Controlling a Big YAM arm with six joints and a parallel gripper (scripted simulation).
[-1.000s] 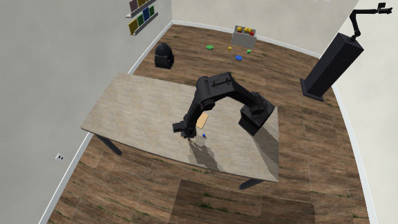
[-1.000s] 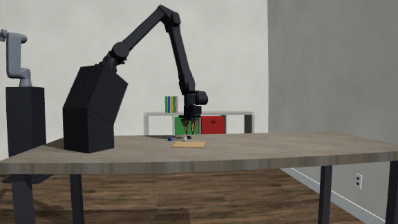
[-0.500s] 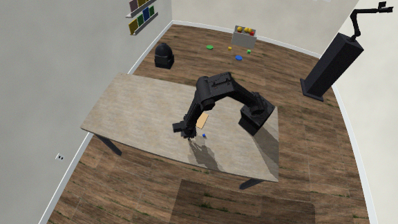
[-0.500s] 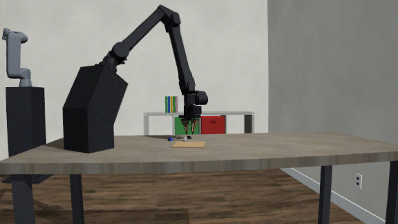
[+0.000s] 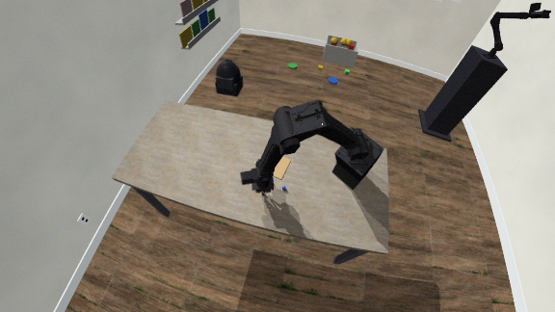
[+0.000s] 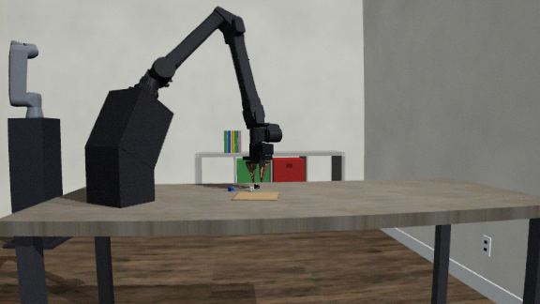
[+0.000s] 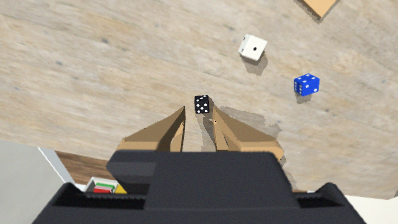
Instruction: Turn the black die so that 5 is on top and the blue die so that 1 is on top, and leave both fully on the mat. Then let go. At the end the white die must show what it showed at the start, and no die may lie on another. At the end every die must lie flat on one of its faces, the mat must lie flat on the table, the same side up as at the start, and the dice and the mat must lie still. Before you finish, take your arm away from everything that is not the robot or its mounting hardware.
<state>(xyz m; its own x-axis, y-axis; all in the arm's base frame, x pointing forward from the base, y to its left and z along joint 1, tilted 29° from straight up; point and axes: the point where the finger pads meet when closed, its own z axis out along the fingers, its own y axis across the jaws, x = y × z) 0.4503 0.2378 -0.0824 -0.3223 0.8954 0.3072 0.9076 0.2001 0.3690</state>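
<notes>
My hand is 20 mm above the black die. Also, from my hand: blue die (100 mm behind, 60 mm to the right, 20 mm below); white die (20 mm behind, 70 mm to the right, 20 mm below); tan mat (10 mm behind, 190 mm to the right, 30 mm below).
</notes>
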